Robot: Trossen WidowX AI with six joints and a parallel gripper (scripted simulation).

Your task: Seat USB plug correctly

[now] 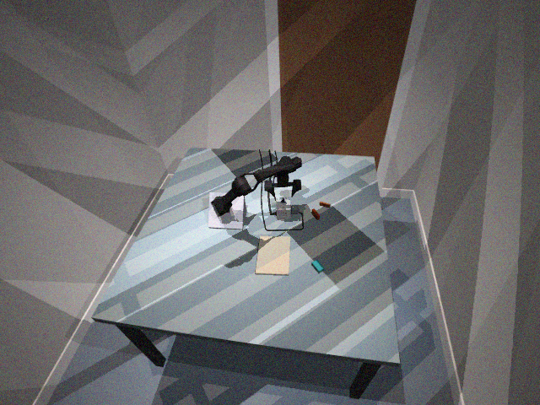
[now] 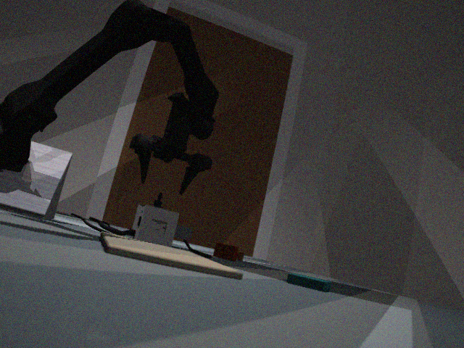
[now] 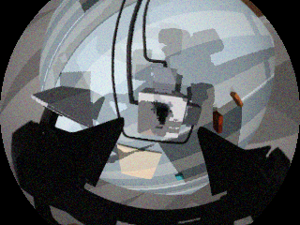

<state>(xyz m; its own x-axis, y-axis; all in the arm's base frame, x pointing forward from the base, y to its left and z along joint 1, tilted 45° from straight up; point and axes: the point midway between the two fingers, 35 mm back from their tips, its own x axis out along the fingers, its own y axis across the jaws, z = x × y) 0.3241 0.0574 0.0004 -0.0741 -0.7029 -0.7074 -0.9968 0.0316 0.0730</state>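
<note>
My gripper tip is now 30 mm above the dark usb plug. Also, from my gripper tip: red block: 180 mm ahead, 100 mm below, 30 mm to the right; then teal block: 350 mm to the right, 170 mm ahead, 110 mm below; then tan flat board: 290 mm to the right, 120 mm below, 50 mm behind.
</note>
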